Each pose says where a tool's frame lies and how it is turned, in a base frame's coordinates. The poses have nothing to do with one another.
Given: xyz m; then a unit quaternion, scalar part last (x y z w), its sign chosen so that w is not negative.
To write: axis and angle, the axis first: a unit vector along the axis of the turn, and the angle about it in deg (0 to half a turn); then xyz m. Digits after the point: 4 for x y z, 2 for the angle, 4 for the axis.
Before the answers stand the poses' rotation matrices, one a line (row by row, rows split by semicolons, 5 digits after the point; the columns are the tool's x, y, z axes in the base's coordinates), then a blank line. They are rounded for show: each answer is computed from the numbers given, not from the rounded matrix.
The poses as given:
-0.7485 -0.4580 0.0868 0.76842 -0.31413 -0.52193 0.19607
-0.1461 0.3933 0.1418 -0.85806 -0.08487 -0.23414 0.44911
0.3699 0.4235 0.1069 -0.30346 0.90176 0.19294 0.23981
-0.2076 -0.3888 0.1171 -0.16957 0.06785 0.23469 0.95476
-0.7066 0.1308 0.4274 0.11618 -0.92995 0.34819 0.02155
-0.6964 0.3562 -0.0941 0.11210 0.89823 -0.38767 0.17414
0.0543 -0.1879 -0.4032 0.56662 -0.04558 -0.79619 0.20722
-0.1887 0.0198 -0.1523 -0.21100 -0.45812 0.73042 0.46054
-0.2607 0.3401 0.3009 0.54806 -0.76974 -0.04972 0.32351
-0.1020 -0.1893 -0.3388 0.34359 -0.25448 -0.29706 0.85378
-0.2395 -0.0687 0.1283 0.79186 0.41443 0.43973 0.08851
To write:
0.25782 -0.27810 -0.92530; -0.68744 -0.72576 0.02658; -0.67894 0.62924 -0.37829
0.87595 0.35596 0.32558; -0.06466 -0.58219 0.81048; 0.47805 -0.73099 -0.48695
-0.70080 -0.63984 0.31540; -0.45476 0.74137 0.49352; -0.54960 0.20243 -0.81053
0.88063 -0.47115 0.04997; 0.42513 0.83233 0.35564; -0.20915 -0.29195 0.93329
-0.97208 -0.23109 0.04082; -0.20108 0.73053 -0.65260; 0.12099 -0.64259 -0.75660
-0.91422 0.33640 0.22592; 0.06637 0.67429 -0.73548; -0.39975 -0.65739 -0.63877
-0.27200 0.27832 -0.92117; -0.38163 -0.90996 -0.16225; -0.88339 0.30741 0.35372
-0.48677 -0.47945 -0.73020; 0.86610 -0.15606 -0.47489; 0.11373 -0.86358 0.49121
-0.18994 -0.81156 -0.55254; -0.87590 0.39432 -0.27806; 0.44354 0.43115 -0.78574
0.69399 0.33237 -0.63867; -0.68212 0.58740 -0.43551; 0.23041 0.73789 0.63437
0.26976 0.57851 0.76978; 0.73419 -0.64082 0.22430; 0.62305 0.50465 -0.59760

0.7836 -0.3203 -0.5323 157.39 -0.7485 -0.4580 0.0868
-0.9604 -0.0950 -0.2621 126.63 -0.1461 0.3933 0.1418
-0.3126 0.9289 0.1987 152.25 0.3699 0.4235 0.1069
-0.5702 0.2282 0.7892 34.60 -0.2076 -0.3888 0.1171
0.1162 -0.9302 0.3483 177.53 -0.7066 0.1308 0.4274
0.1138 0.9122 -0.3937 159.94 -0.6964 0.3562 -0.0941
0.5792 -0.0466 -0.8139 156.08 0.0543 -0.1879 -0.4032
-0.2377 -0.5161 0.8229 125.16 -0.1887 0.0198 -0.1523
0.5792 -0.8135 -0.0525 142.25 -0.2607 0.3401 0.3009
0.6599 -0.4888 -0.5706 62.75 -0.1020 -0.1893 -0.3388
0.7950 0.4161 0.4415 169.84 -0.2395 -0.0687 0.1283

